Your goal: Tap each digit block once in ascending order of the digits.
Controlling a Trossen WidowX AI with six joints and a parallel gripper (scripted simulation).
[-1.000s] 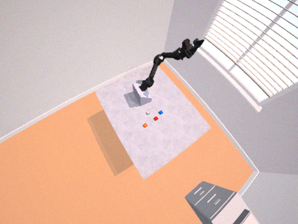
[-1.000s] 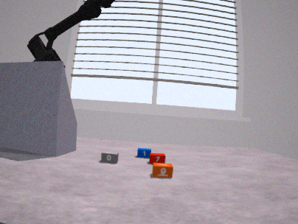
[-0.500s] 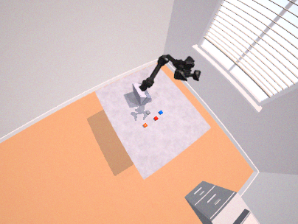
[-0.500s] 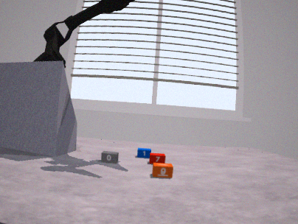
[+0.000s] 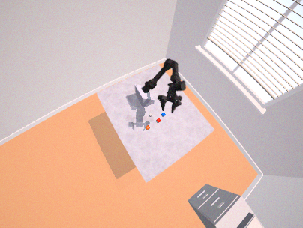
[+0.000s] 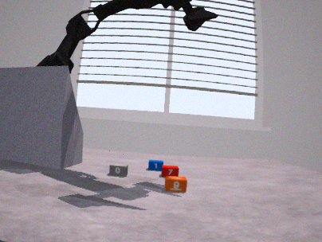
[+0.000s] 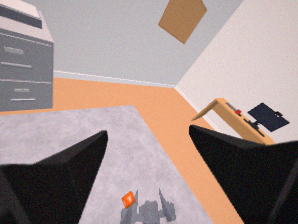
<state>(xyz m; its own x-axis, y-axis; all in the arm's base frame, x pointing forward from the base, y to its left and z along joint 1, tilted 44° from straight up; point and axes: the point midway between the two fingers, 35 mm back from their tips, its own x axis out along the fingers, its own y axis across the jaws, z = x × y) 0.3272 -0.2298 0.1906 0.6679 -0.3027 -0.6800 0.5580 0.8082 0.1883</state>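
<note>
Right now the grey block is 16 cm behind my gripper tip, 1 cm to the right of it and 36 cm below it. Round my gripper tip: orange block: 7 cm behind, 11 cm to the right, 36 cm below; red block: 6 cm behind, 2 cm to the left, 36 cm below; blue block: 9 cm behind, 11 cm to the left, 36 cm below.
</note>
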